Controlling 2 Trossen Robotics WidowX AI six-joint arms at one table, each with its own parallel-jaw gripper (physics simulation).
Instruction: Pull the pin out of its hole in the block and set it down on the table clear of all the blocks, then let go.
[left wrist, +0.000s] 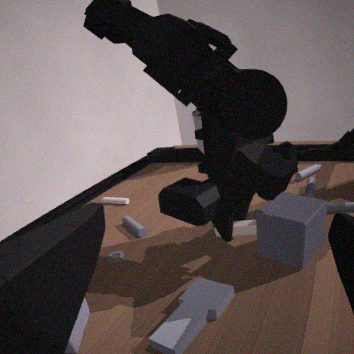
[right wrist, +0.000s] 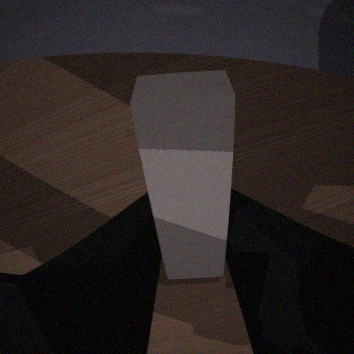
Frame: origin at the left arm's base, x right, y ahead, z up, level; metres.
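Seen in the pictures: left gripper, fingertip midpoint: (left wrist: 223, 222); right gripper, fingertip midpoint: (left wrist: 231, 236) (right wrist: 189, 203).
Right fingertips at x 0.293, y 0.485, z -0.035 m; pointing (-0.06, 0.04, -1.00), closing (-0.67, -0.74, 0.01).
Pixels of each thing's top centre, then the offset from my right fingertips to it. "pt": a spot on its surface instead.
- blue-grey cube block, middle of its top: (left wrist: 292, 205) dx +0.070, dy -0.044, dz +0.055 m
- notched flat block, middle of its top: (left wrist: 190, 310) dx -0.054, dy -0.138, dz +0.009 m
- grey cylinder, middle of its top: (left wrist: 132, 221) dx -0.146, dy +0.067, dz +0.009 m
- white cylinder, middle of its top: (left wrist: 114, 197) dx -0.206, dy +0.188, dz +0.007 m
- ring, middle of its top: (left wrist: 115, 255) dx -0.160, dy -0.009, dz -0.003 m
- dark rim, surface spot: (left wrist: 120, 174) pt dx -0.224, dy +0.328, dz +0.010 m
The pale, straight-sided pin (left wrist: 245, 228) (right wrist: 187, 185) shows beside the blue-grey cube block (left wrist: 280, 232) in the left wrist view; its right end is hidden there. In the right wrist view a strip of table shows between the pin's far end and a large blue-grey surface at the top, seemingly the block. My right gripper (left wrist: 231, 236) (right wrist: 189, 203) is shut on the pin, fingers against both sides, low beside the block. My left gripper is open with nothing between its fingers, back from the block. The hole is hidden.
A notched flat block (left wrist: 192, 315) lies in front. A grey cylinder (left wrist: 134, 226), a white cylinder (left wrist: 115, 201) and a ring (left wrist: 116, 257) lie left. Rods (left wrist: 308, 172) (left wrist: 341, 206) lie behind the cube. A dark rim (left wrist: 120, 174) edges the table.
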